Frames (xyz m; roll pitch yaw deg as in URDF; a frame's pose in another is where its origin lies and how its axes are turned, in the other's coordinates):
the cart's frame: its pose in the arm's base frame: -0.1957 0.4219 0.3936 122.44 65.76 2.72
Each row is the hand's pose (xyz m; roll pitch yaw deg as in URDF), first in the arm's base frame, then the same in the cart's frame.
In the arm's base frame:
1: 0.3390 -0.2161 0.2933 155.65 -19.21 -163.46
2: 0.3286 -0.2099 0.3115 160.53 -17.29 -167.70
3: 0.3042 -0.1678 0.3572 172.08 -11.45 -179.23
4: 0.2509 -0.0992 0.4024 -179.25 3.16 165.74
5: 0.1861 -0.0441 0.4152 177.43 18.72 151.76
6: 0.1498 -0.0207 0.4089 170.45 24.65 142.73
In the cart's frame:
1: 0.2983 0.7084 0.3349 -82.85 -34.50 -145.17
2: 0.2776 0.7034 0.3302 -81.70 -31.95 -140.80
3: 0.2267 0.6788 0.2946 -78.27 -24.03 -129.68
4: 0.1650 0.6179 0.2491 -76.92 -13.48 -110.58
5: 0.1278 0.5434 0.2277 -80.23 -3.25 -92.34
6: 0.1191 0.5007 0.2251 -83.85 3.47 -84.57

